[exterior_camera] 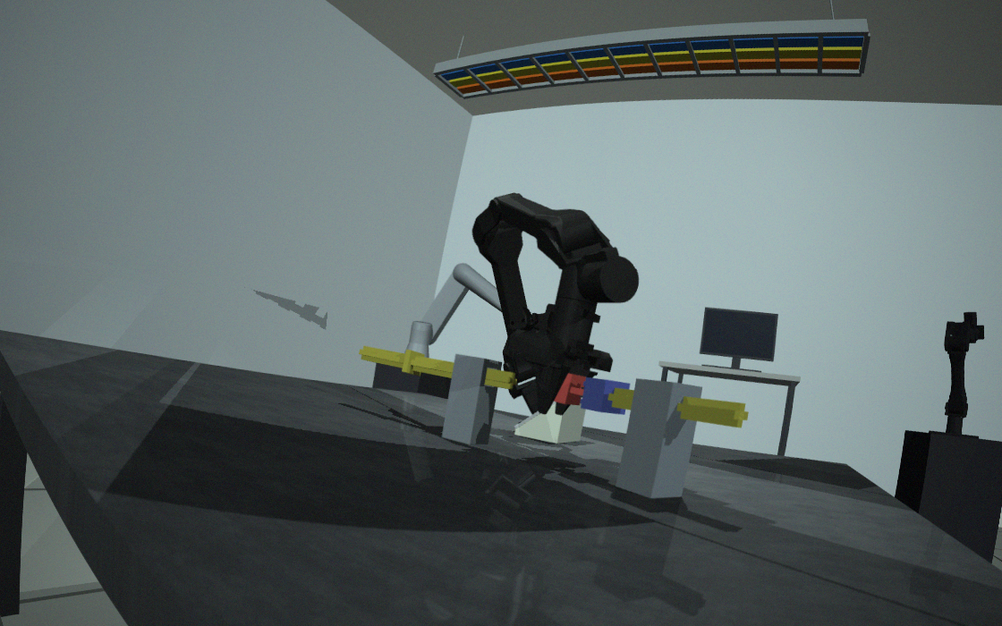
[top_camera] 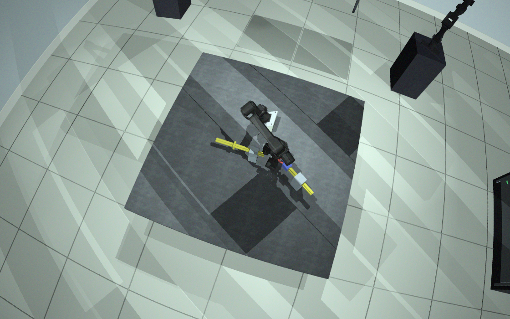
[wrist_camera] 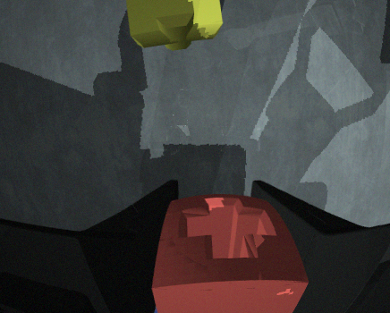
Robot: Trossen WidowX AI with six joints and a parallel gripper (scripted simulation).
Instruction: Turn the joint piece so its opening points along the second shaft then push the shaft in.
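The red joint piece lies 20 mm to the left of my gripper tip and 40 mm above it.
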